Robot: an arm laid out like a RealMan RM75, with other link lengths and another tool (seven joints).
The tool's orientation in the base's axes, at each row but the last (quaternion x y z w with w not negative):
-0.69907, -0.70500, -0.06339, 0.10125
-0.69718, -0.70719, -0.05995, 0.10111
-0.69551, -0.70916, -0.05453, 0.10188
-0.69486, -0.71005, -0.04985, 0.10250
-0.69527, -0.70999, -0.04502, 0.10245
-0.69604, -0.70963, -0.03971, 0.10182
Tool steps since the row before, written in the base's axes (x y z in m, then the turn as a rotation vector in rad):
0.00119, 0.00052, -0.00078, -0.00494, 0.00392, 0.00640
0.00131, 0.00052, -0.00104, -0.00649, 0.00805, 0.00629
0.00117, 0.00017, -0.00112, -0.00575, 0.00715, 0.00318
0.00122, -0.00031, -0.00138, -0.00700, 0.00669, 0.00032
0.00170, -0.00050, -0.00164, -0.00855, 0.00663, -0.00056
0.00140, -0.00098, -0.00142, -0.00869, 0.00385, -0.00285
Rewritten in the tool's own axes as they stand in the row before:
0.00032, 0.00124, 0.00081, 0.00530, -0.00521, -0.00504
0.00026, 0.00138, 0.00105, 0.00931, -0.00667, -0.00391
-0.00009, 0.00124, 0.00105, 0.00774, -0.00575, -0.00113
-0.00062, 0.00131, 0.00118, 0.00670, -0.00681, 0.00165
-0.00085, 0.00181, 0.00135, 0.00647, -0.00828, 0.00262
-0.00126, 0.00149, 0.00107, 0.00329, -0.00830, 0.00432

